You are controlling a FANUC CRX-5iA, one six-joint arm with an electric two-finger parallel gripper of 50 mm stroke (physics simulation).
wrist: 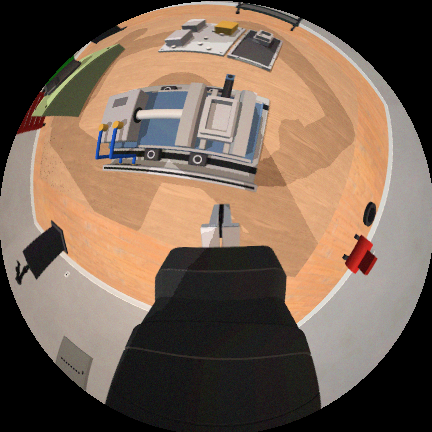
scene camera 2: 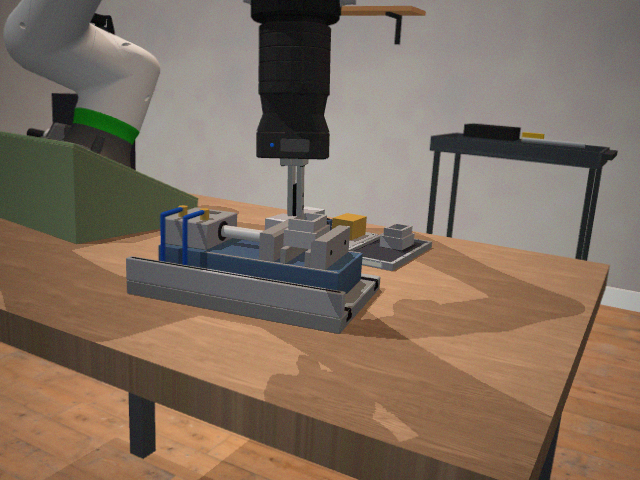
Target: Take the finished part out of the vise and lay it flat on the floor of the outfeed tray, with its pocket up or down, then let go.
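Places are measured from the arm's base along level axes (x down, y ahead, z right), in millimetres.
Pixels of known places: gripper, between the fingertips: [wrist: 221,213] [scene camera 2: 295,215]; arm's base, origin of its link: [scene camera 2: 92,163].
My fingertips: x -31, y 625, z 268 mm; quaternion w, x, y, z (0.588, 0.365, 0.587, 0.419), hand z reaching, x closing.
Note:
For each thing: its top centre in the pictures, then the offset to it from my fingertips. "spot": a spot on its surface instead.
- finished part, centre of its top: [wrist: 218,114] [scene camera 2: 308,216] dx +25, dy -41, dz -105 mm
- vise, centre of its top: [scene camera 2: 260,222] [wrist: 166,112] dx +41, dy -109, dz -95 mm
- grey stepped part, centre of its top: [scene camera 2: 398,226] [wrist: 264,33] dx +99, dy -45, dz -450 mm
- pale plate, centre of its top: [wrist: 203,33] dx +132, dy -189, dz -406 mm
- yellow block, centre of its top: [scene camera 2: 349,217] dx +96, dy -144, dz -451 mm
- dark cylinder, a spot on its surface: [wrist: 228,86] spot: dx +44, dy -47, dz -160 mm
The finished part [scene camera 2: 306,238] [wrist: 219,118], a light grey stepped block with its rectangular pocket up, sits between the jaws of the vise [scene camera 2: 289,270] [wrist: 162,131]. My gripper [scene camera 2: 295,213] [wrist: 221,213] is shut and empty. In the scene view its fingertips appear just above the part's rim; in the wrist view they appear apart from the part, on the side of the vise's long front rail. The exact height is hard to tell. The outfeed tray [scene camera 2: 379,251] [wrist: 254,53], with a dark floor, lies behind the vise and holds another grey stepped part [scene camera 2: 398,237] [wrist: 263,35].
A pale plate [wrist: 192,46] with grey blocks and a yellow block [scene camera 2: 349,226] [wrist: 226,27] lies beside the tray. Blue hoses [scene camera 2: 162,237] [wrist: 113,142] rise at the vise's left end. A dark cylinder [wrist: 228,86] stands behind the part. A green wedge-shaped body [scene camera 2: 38,188] [wrist: 87,85] stands at the left.

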